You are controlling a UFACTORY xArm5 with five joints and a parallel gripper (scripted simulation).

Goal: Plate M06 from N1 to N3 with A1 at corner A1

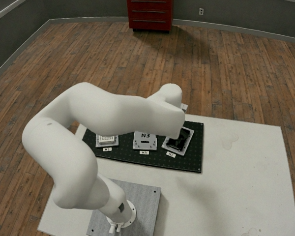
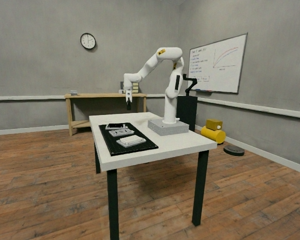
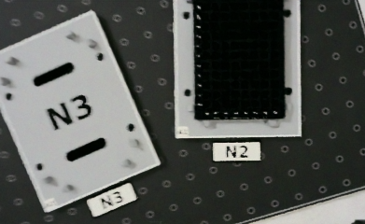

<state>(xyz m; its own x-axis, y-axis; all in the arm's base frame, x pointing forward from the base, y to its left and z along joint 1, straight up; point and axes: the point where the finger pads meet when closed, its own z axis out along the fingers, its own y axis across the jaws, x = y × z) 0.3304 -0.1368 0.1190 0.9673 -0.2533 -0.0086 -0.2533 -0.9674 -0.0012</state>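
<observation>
My hand is 33 cm to the right of the white plate M06, 16 cm above it and 8 cm short of it. From my hand the other things lie so: nest N1 (33 cm to the left, 17 cm below, 8 cm ahead); nest N3 (17 cm below, 13 cm to the left, 10 cm ahead); black plate M09 (16 cm below, 11 cm ahead, 5 cm to the right).
</observation>
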